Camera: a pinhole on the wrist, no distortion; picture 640 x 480 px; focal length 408.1 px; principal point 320.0 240.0 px. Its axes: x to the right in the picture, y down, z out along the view. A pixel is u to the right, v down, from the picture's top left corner.
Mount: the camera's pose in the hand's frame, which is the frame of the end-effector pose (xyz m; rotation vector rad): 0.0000 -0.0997 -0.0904 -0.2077 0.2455 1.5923
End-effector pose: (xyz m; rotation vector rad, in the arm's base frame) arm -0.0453 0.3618 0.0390 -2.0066 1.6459 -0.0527
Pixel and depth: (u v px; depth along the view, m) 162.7 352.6 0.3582
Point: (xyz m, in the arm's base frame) 0.1581 0.5676 -0.1301
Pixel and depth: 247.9 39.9 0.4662
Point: 0.1849 0.2861 -0.3351
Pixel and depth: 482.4 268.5 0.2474
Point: -0.0644 0.4147 -0.0855
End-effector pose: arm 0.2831 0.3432 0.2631 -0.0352 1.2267 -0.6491
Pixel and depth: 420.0 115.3 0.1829
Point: 0.3543 0.2909 0.2402
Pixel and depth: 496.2 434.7 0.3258
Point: 0.4732 0.4594 0.4183
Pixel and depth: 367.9 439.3 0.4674
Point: 0.5839 0.4044 0.5503
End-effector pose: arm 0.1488 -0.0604 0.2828 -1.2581 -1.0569 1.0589
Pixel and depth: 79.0 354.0 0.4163
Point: -0.2394 -0.0898 0.5121
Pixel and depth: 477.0 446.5 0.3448
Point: -0.0913 -0.1861 0.1649
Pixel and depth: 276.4 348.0 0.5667
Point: -0.3429 -0.1027 0.2948
